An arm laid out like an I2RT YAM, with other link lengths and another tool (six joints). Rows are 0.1 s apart.
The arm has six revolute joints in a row. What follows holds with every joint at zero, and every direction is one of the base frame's. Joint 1 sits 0.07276 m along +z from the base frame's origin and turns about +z. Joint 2 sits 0.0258 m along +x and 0.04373 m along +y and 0.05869 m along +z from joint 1 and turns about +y. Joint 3 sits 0.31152 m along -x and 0.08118 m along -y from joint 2 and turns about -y. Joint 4 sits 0.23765 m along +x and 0.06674 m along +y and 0.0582 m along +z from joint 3 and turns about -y. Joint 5 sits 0.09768 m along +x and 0.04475 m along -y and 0.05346 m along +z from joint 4 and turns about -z. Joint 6 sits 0.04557 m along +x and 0.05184 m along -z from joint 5 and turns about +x. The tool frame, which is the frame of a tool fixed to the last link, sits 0.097 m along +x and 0.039 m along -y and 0.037 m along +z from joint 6; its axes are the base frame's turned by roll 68, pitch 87.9 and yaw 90 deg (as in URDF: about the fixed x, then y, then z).
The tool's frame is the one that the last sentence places.
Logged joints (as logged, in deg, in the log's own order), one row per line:
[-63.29, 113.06, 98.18, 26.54, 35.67, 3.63]
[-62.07, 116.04, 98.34, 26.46, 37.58, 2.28]
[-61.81, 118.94, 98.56, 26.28, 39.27, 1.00]
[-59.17, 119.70, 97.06, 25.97, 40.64, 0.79]
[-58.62, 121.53, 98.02, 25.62, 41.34, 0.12]
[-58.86, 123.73, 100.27, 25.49, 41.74, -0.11]
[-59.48, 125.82, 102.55, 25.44, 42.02, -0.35]
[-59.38, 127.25, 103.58, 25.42, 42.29, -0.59]
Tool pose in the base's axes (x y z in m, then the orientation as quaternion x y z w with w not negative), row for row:
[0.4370, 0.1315, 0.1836, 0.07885, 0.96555, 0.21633, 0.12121]
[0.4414, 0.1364, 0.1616, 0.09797, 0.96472, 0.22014, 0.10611]
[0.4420, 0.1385, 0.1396, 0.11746, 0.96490, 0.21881, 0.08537]
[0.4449, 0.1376, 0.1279, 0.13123, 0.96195, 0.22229, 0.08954]
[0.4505, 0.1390, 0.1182, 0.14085, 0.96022, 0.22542, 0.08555]
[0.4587, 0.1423, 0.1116, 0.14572, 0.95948, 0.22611, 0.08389]
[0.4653, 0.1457, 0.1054, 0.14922, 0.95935, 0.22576, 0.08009]
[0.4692, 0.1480, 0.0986, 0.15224, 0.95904, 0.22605, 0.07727]
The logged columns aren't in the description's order. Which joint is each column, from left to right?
Columns, left to right: joint 4, joint 2, joint 3, joint 1, joint 6, joint 5.
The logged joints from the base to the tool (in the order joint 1, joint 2, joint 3, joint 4, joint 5, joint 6), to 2 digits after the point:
[26.54, 113.06, 98.18, -63.29, 3.63, 35.67]
[26.46, 116.04, 98.34, -62.07, 2.28, 37.58]
[26.28, 118.94, 98.56, -61.81, 1.00, 39.27]
[25.97, 119.70, 97.06, -59.17, 0.79, 40.64]
[25.62, 121.53, 98.02, -58.62, 0.12, 41.34]
[25.49, 123.73, 100.27, -58.86, -0.11, 41.74]
[25.44, 125.82, 102.55, -59.48, -0.35, 42.02]
[25.42, 127.25, 103.58, -59.38, -0.59, 42.29]

